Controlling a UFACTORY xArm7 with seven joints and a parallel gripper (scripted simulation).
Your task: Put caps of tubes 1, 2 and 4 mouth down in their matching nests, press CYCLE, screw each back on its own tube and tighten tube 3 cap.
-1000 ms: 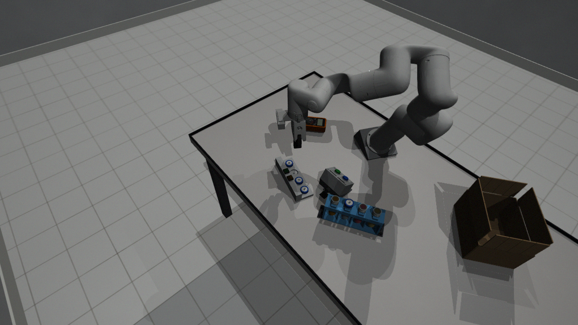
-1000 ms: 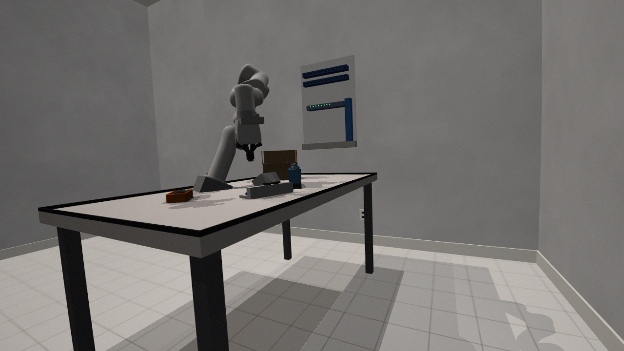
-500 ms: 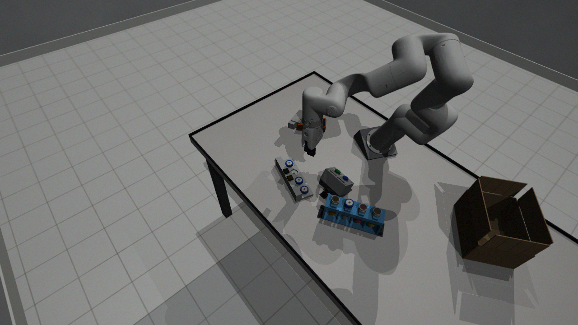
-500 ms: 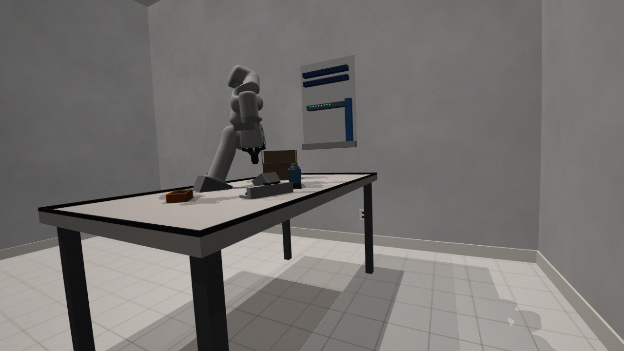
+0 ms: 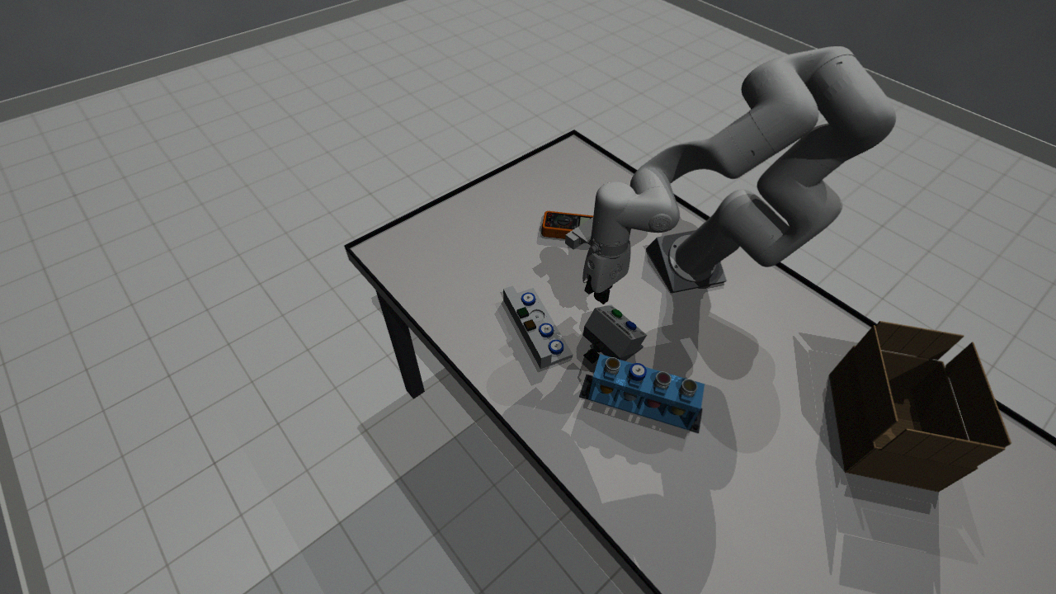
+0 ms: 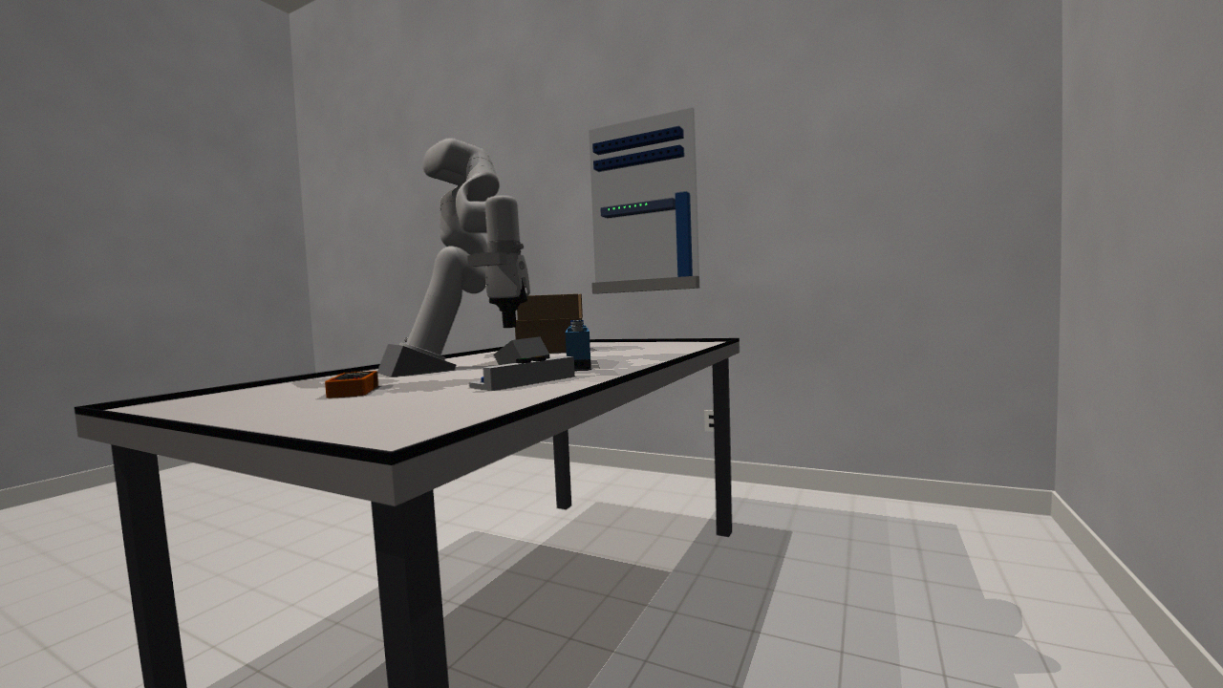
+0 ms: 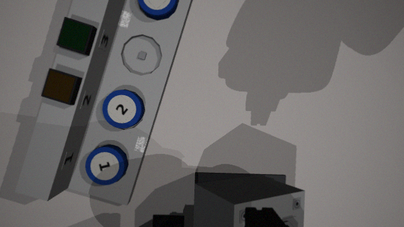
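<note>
The blue key lies 50 mm behind my hand, 70 mm to the left of it and 70 mm below it. From my hand the other things lie so: cap 1: 120 mm ahead, 10 mm to the left, 120 mm below; key housing: 20 mm behind, 50 mm to the left, 80 mm below; green key: 40 mm behind, 20 mm to the left, 70 mm below.
</note>
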